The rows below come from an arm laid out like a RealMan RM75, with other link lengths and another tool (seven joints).
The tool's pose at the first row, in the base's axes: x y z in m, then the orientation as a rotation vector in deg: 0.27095, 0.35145, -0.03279, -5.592, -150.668, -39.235
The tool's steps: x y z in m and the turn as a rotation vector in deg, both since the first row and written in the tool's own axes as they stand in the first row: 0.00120, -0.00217, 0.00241, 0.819, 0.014, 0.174; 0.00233, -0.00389, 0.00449, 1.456, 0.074, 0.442; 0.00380, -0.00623, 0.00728, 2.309, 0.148, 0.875; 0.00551, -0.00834, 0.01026, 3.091, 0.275, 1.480; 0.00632, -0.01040, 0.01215, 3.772, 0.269, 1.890
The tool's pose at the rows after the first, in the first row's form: 0.26858, 0.35066, -0.03518, -5.575, -150.873, -38.092; 0.26647, 0.35011, -0.03713, -5.717, -150.950, -37.153; 0.26368, 0.34935, -0.03978, -6.005, -151.035, -35.870; 0.26063, 0.34887, -0.04238, -6.518, -150.999, -34.620; 0.25883, 0.34794, -0.04447, -6.854, -151.099, -33.582
